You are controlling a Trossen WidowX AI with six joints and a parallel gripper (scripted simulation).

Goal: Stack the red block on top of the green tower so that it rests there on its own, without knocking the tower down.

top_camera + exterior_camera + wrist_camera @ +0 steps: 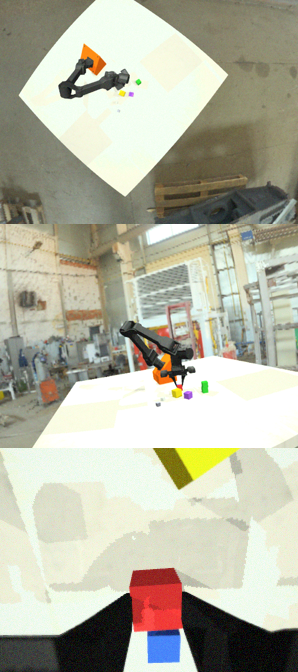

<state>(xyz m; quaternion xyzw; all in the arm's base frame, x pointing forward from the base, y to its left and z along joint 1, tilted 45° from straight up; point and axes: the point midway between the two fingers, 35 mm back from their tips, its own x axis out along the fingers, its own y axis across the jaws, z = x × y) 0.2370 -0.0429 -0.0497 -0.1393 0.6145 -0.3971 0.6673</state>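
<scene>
The small blue block lies 30 mm behind my gripper tip, 10 mm to the left of it and 10 mm below it. From my gripper tip the other things lie so: yellow block 70 mm ahead, 50 mm to the right; then purple block 130 mm ahead, 20 mm to the right; then red block 10 mm below.
</scene>
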